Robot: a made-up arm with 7 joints.
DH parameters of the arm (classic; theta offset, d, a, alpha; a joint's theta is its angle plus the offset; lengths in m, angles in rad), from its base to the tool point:
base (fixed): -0.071 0 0 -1.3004
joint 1: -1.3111 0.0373 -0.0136 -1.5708
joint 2: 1.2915 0 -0.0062 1.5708
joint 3: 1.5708 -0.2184 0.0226 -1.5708
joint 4: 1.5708 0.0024 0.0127 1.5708
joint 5: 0 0.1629 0 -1.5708
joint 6: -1.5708 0 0.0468 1.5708
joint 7: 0 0 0 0
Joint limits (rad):
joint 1: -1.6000..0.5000
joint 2: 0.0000..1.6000
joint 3: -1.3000..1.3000
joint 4: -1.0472..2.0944
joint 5: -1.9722..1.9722
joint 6: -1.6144..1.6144
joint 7: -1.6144..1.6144
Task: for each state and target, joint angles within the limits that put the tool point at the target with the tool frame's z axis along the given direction. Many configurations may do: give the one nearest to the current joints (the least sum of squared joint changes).
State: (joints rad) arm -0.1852 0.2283 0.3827 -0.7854 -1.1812 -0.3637 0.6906
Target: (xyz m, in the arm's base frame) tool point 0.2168 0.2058 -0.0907 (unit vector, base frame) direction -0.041 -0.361 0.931
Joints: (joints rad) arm -0.1007 0.9705 0.2241 -0.3196 -0.6245 0.2146 0.6906
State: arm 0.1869 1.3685 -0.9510 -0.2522 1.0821 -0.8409 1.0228
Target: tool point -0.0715 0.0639 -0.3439 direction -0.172 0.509 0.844
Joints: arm -0.0363 0.5665 -1.3000 0.4273 1.7463 -1.4555 1.0228
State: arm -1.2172 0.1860 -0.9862 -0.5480 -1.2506 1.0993 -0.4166
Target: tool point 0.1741 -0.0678 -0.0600 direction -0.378 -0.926 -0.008
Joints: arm -1.5963 0.6062 -1.2960 -0.6909 -1.5412 1.6144 -0.4166
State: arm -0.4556 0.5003 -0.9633 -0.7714 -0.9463 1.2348 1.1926
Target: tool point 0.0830 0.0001 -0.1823 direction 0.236 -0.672 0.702
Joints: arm -0.3429 0.8600 -1.0859 -0.8751 -0.5870 0.8852 1.1926
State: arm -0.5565 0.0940 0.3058 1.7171 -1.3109 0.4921 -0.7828
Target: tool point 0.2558 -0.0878 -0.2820 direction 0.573 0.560 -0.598
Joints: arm -1.2305 0.0000 0.7882 2.0919 -0.8767 0.5188 -0.7828
